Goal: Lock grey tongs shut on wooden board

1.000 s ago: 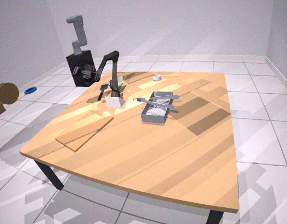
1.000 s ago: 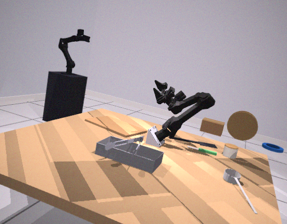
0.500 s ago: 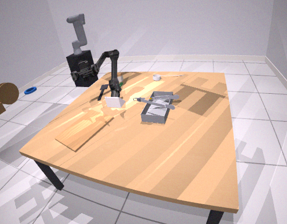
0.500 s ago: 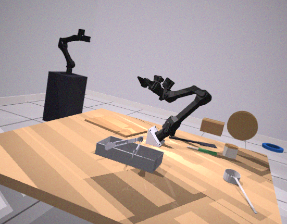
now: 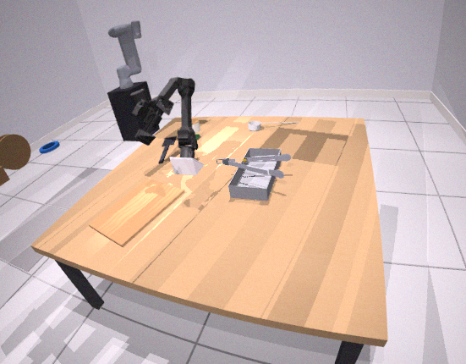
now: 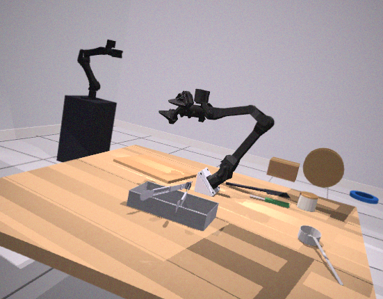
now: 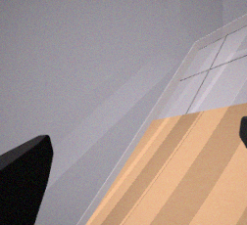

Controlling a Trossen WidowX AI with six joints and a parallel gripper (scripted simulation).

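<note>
Now: the roasting tin 25 cm ahead of my gripper tip, 23 cm to the left of it and 32 cm below it. From my gripper tip the other things lie so: black spatula: 36 cm behind, 44 cm to the left, 34 cm below; then green-handled tool: 22 cm behind, 50 cm to the left, 34 cm below; then wooden board: 19 cm behind, 8 cm to the right, 34 cm below.
</note>
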